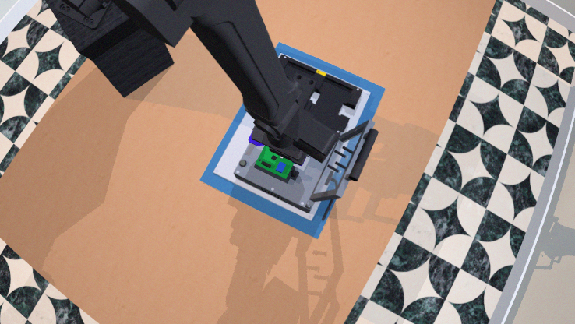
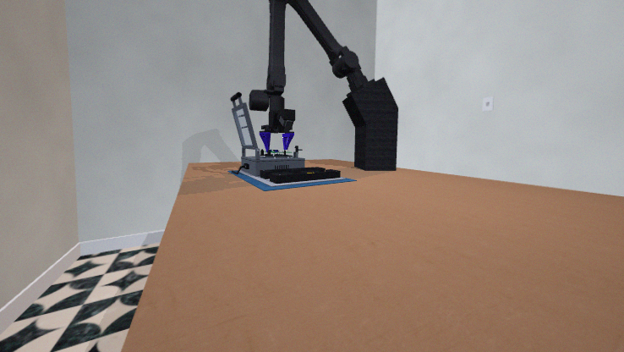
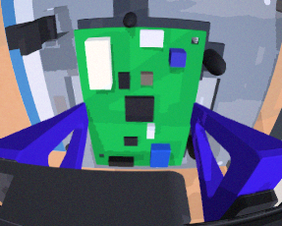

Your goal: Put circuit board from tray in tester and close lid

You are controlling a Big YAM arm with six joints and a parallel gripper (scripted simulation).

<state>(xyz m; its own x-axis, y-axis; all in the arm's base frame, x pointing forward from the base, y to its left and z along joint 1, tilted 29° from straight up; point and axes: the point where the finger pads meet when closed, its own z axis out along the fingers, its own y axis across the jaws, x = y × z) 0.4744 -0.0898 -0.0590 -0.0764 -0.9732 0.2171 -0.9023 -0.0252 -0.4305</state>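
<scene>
Right now the green circuit board is right at my hand. Round my hand: black plate (1 cm ahead, 1 cm to the left, 2 cm below); tester (4 cm ahead, 3 cm to the left, 3 cm above); dark latch hook (5 cm behind, 6 cm to the left).
</scene>
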